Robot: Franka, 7 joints.
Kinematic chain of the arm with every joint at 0, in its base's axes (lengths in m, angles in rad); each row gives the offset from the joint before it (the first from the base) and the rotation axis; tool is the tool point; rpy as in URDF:
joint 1: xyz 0 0 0.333 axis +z
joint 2: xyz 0 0 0 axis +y
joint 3: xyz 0 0 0.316 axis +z
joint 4: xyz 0.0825 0 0 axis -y
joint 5: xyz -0.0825 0 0.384 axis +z
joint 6: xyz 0 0 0 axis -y
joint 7: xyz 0.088 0 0 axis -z
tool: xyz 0 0 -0.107 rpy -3.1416 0 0
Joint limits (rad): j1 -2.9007..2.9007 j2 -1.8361..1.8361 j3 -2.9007..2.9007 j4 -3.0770..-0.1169 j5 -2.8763..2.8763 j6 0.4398..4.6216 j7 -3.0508..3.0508
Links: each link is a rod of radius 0.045 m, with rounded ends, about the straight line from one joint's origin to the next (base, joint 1, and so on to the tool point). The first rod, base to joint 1, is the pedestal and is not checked.
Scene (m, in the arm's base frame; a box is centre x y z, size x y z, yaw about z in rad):
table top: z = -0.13
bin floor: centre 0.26 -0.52 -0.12 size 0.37 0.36 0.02 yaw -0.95
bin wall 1: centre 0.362 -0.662 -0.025 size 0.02 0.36 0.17 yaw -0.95
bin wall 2: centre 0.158 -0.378 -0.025 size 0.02 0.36 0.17 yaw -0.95
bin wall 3: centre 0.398 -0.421 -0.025 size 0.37 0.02 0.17 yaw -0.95
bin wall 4: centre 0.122 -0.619 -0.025 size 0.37 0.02 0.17 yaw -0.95
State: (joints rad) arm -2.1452 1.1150 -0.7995 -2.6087 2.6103 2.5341 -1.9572
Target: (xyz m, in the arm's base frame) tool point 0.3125 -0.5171 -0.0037
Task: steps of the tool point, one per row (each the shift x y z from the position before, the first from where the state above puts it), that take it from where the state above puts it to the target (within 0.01 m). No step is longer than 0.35 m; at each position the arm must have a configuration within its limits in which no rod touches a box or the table.
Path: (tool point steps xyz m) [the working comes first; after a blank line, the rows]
Joints at the target: -1.2159 1.0045 0.1618 -1.7665 2.6018 2.2440 -1.9572
Straight joint move there: touches bin floor, bin wall 2, bin wall 4, the table top.

1: -0.1496 -0.1628 0.0036
2: -0.0497 -0.2410 0.0437
3: 0.0905 -0.2542 0.0764
4: 0.2274 -0.1862 0.0968
5: 0.3139 -0.0488 0.1023
6: -0.0506 0.0162 -0.0881
7: 0.0077 0.0389 -0.0689
8: 0.0508 0.0524 -0.0337
9: 0.0716 0.0630 0.0042
10: 0.0712 0.0747 0.0314
11: 0.0047 -0.0096 -0.1008
12: -0.0047 0.0096 -0.1078

